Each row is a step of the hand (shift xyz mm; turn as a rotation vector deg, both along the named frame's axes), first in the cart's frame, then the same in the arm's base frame.
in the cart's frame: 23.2 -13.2 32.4 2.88 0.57 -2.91
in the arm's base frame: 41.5 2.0 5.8 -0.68 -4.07 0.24
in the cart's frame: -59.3 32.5 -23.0 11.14 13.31 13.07
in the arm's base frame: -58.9 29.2 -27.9 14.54 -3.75 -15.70
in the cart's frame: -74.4 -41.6 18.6 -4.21 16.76 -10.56
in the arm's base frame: -22.2 77.4 33.5 -13.74 -5.42 -13.86
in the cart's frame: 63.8 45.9 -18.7 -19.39 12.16 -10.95
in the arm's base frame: 15.1 -69.7 -38.0 -22.23 7.34 -9.78
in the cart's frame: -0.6 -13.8 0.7 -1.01 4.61 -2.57
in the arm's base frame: 2.6 3.2 13.2 -3.43 -1.42 -3.89
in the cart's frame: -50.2 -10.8 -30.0 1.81 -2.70 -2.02
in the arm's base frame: -51.4 25.1 16.1 -0.04 -2.16 3.16
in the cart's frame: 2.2 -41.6 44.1 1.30 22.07 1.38
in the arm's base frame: 43.3 30.3 29.8 -2.01 -3.95 -21.70
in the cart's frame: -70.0 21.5 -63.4 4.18 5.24 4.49
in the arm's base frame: -95.1 16.7 -7.8 5.09 -1.68 -6.03
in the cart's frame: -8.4 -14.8 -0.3 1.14 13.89 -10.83
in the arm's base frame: -2.6 9.1 14.2 -10.28 -9.40 -10.84
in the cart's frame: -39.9 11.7 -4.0 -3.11 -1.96 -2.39
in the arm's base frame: -28.8 27.9 -11.6 -3.38 1.47 2.38
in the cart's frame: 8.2 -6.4 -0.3 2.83 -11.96 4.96
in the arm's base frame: 5.7 -5.7 6.5 7.67 2.54 10.50
